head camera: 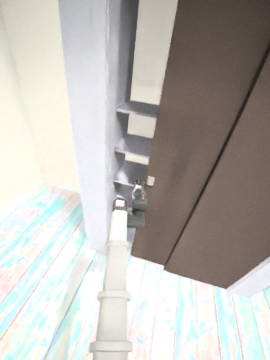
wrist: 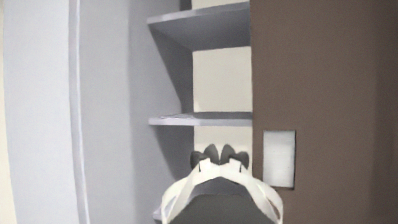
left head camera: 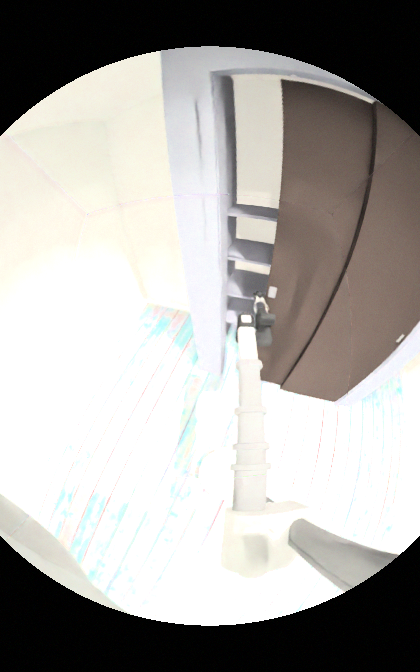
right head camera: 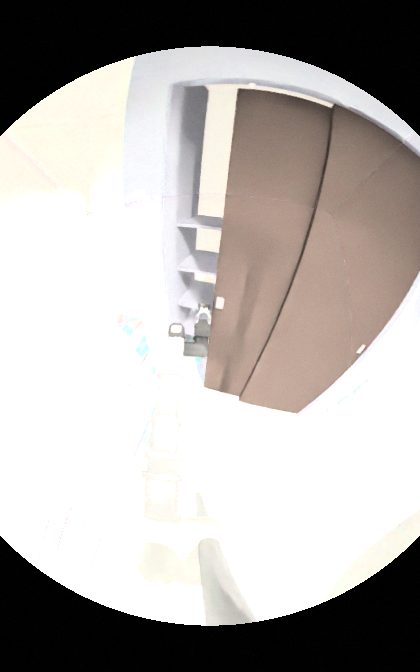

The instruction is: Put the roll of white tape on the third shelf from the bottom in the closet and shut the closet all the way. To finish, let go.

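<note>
The closet's brown sliding door stands partly open, with a narrow gap at its left. Its pale handle is near the door's left edge. My gripper has its fingertips close together with nothing between them. It is in front of the gap, just left of the door edge and handle. Grey shelves show in the gap; the door hides their right parts. The roll of white tape does not show in any view.
The closet's pale side post stands left of the gap. A second brown door panel is at the right, with its own pale handle. The extended arm reaches toward the closet.
</note>
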